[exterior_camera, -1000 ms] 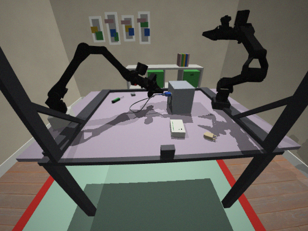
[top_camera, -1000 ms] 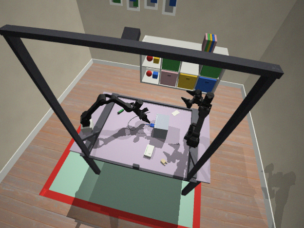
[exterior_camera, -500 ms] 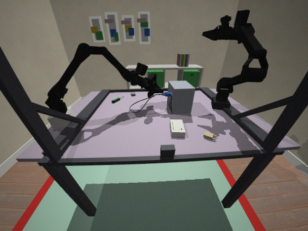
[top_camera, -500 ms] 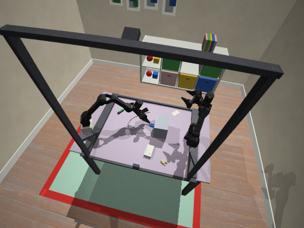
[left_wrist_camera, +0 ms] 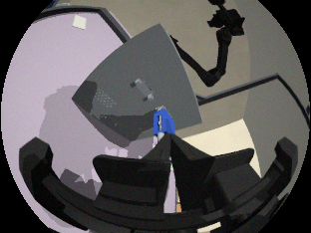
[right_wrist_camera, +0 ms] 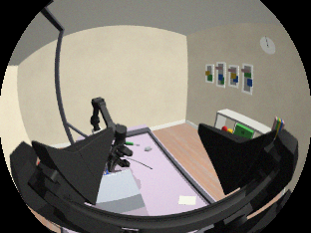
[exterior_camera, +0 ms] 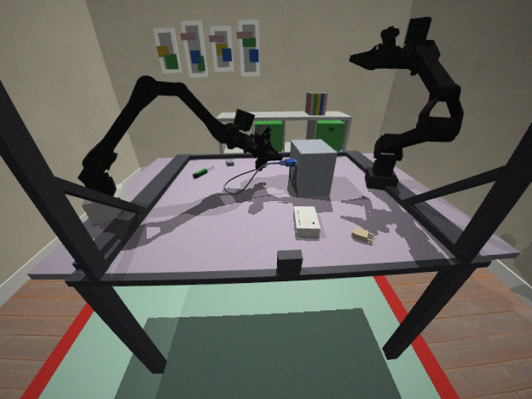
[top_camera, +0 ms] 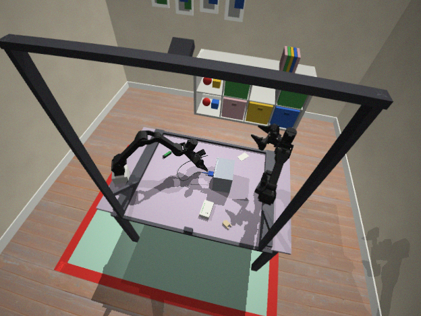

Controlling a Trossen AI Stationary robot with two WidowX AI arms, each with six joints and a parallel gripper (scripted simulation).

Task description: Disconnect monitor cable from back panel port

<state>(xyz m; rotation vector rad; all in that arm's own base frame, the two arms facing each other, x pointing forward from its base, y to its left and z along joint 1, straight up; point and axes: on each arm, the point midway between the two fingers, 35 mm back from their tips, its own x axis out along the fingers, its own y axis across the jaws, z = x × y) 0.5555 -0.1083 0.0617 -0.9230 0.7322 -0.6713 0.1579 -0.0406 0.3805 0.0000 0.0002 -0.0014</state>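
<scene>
My left gripper is now 4 cm to the left of the blue plug, 4 cm past it and 2 cm above it. Round my left hand: back panel: 8 cm to the right, 5 cm below, 1 cm behind; grey box: 13 cm to the right, 5 cm below, 2 cm behind; white device: 24 cm behind, 12 cm below, 4 cm to the right.
</scene>
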